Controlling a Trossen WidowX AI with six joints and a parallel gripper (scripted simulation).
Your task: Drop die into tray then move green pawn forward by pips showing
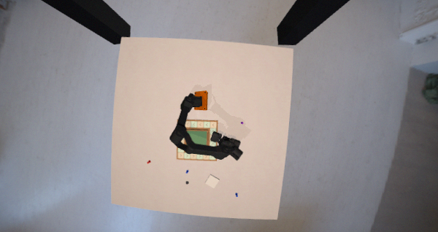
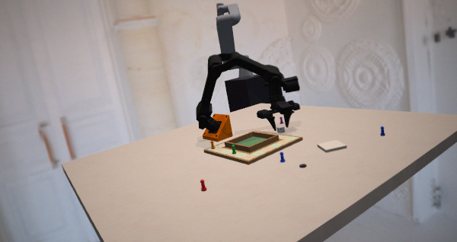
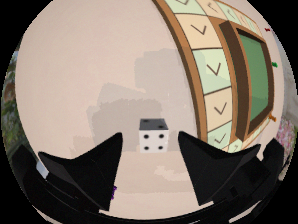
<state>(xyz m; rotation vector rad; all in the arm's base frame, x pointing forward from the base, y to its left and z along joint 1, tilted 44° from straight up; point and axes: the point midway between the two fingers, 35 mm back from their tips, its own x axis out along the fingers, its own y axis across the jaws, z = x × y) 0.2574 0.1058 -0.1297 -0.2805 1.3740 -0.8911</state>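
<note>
My gripper tip is now 3 cm short of the green pawn, 31 cm to the left of it and 1 cm below it. The rest, counted from my gripper tip: purple pawn 10 cm behind, 12 cm to the left; green-floored tray 1 cm ahead, 20 cm to the right, 1 cm below; white die right at my gripper tip.
</note>
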